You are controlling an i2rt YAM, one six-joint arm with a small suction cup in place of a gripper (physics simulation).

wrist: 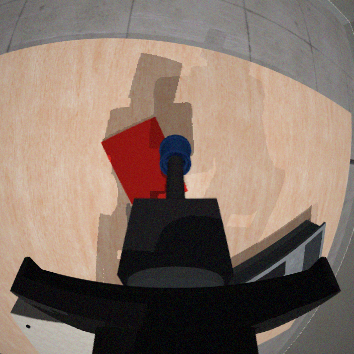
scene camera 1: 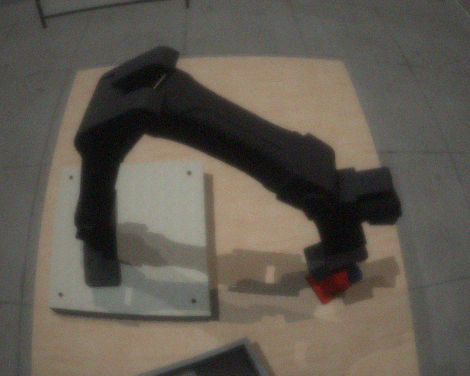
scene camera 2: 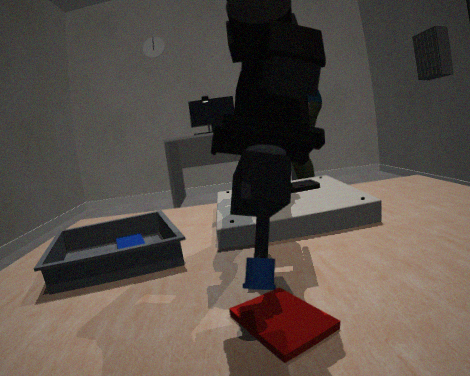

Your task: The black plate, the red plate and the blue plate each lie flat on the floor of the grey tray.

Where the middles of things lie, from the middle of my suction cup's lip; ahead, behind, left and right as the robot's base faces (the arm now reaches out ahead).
Labels:
I see my suction cup 28 cm past the grey tray [scene camera 2: 85, 256], 23 cm to the left of it and 4 cm above it. From my suction cup the other things lie so: red plate [scene camera 2: 288, 326]: 2 cm behind, 2 cm to the left, 7 cm below.

